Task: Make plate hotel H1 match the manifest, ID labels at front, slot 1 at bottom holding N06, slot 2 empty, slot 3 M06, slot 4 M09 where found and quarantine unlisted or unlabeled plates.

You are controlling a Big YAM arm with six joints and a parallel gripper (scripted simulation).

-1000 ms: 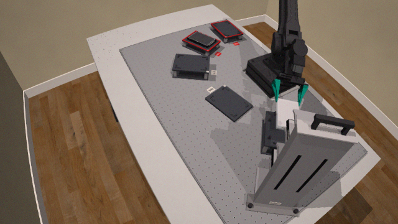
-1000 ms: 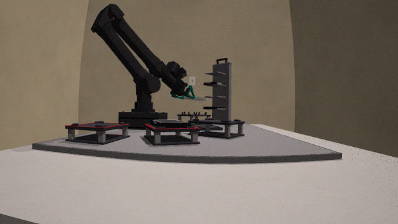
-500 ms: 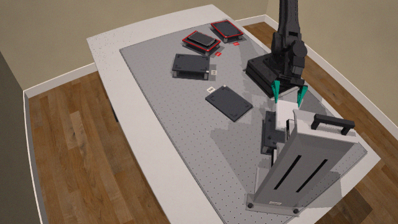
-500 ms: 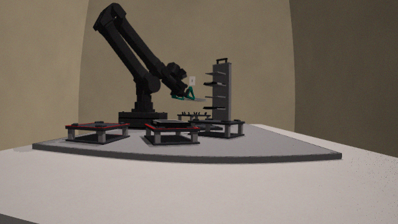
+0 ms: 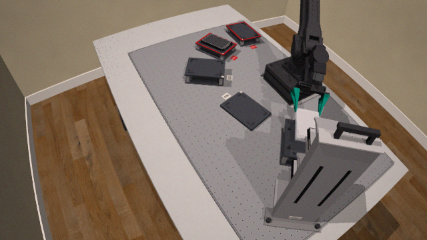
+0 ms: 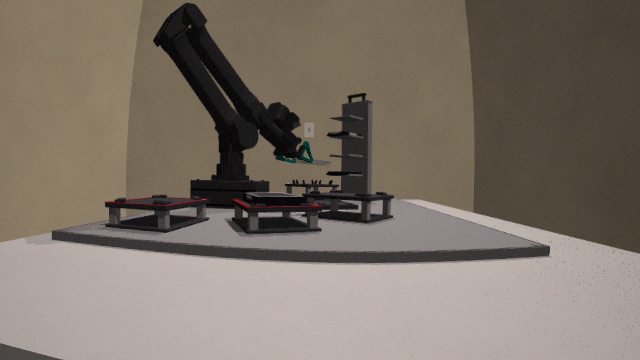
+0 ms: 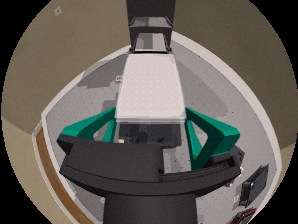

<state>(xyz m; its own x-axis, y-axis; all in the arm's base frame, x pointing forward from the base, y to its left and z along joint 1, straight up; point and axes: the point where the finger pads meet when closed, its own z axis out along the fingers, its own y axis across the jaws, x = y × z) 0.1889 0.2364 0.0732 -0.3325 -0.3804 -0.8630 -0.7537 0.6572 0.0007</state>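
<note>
The white plate lies 4 cm to the left of my hand and 4 cm ahead of it. Also, from my hand: H1 deck label: 21 cm to the left, 14 cm below, 5 cm ahead; plate hotel H1: 24 cm to the left, 21 cm ahead, 6 cm above; red-rimmed quarantine nest: 65 cm to the right, 19 cm behind, 11 cm below.
</note>
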